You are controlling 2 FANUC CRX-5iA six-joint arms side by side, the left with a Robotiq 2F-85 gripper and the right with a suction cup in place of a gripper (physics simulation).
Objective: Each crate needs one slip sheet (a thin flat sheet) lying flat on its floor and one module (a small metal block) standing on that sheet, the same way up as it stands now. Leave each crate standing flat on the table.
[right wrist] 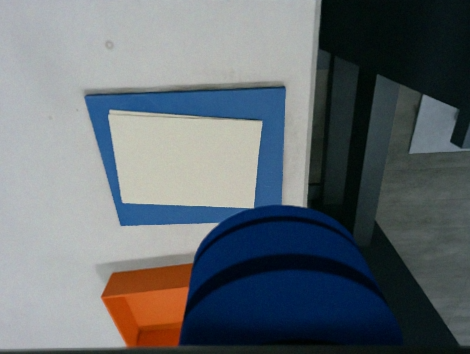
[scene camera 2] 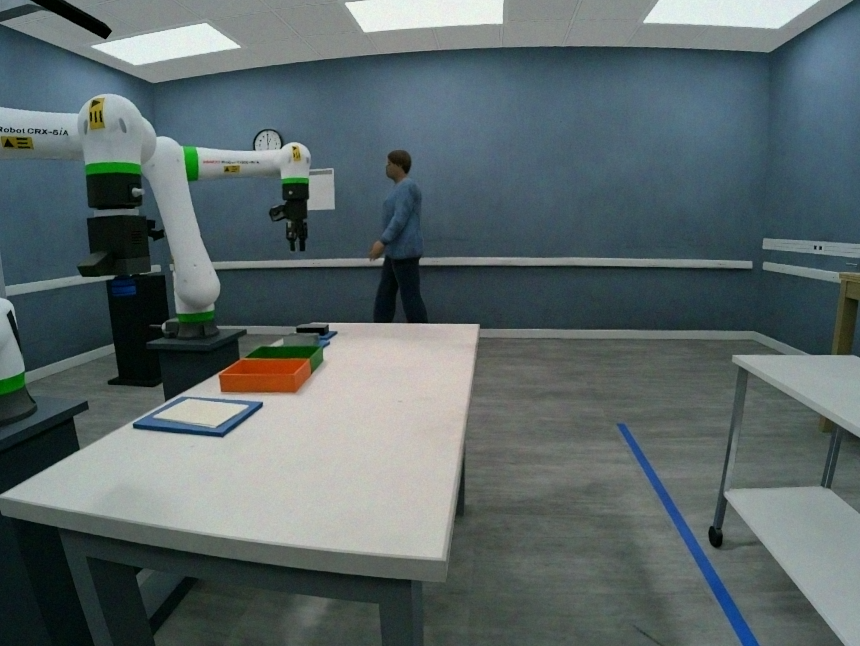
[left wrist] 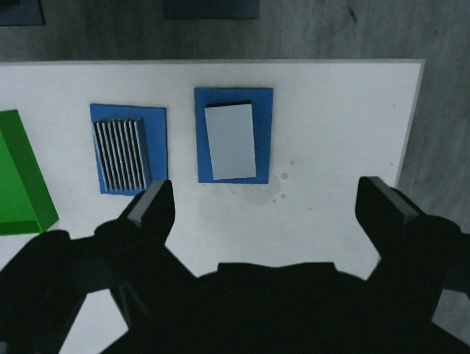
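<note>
An orange crate (scene camera 2: 264, 378) (right wrist: 150, 282) and a green crate (scene camera 2: 316, 358) (left wrist: 35, 185) stand flat, side by side; the visible part of each floor in the wrist views is bare. Cream slip sheets (scene camera 2: 201, 411) (right wrist: 185, 160) lie stacked on a blue board (scene camera 2: 237, 417) (right wrist: 270, 150). A ribbed metal module (scene camera 2: 300, 340) (left wrist: 117, 155) and a smooth grey-topped module (scene camera 2: 312, 328) (left wrist: 231, 142) rest on separate blue pads. My left gripper (scene camera 2: 297, 248) (left wrist: 265, 187) is open and empty, high above the table. My right suction cup (scene camera 2: 123, 285) (right wrist: 290, 280) hangs above the table without a visible load; its face is hidden.
The white table (scene camera 2: 361, 445) (left wrist: 320, 120) (right wrist: 45, 175) has its far end beyond the modules. A person (scene camera 2: 401, 236) stands behind it. A white cart (scene camera 2: 799, 378) stands at the right, past a blue floor line (scene camera 2: 677, 518).
</note>
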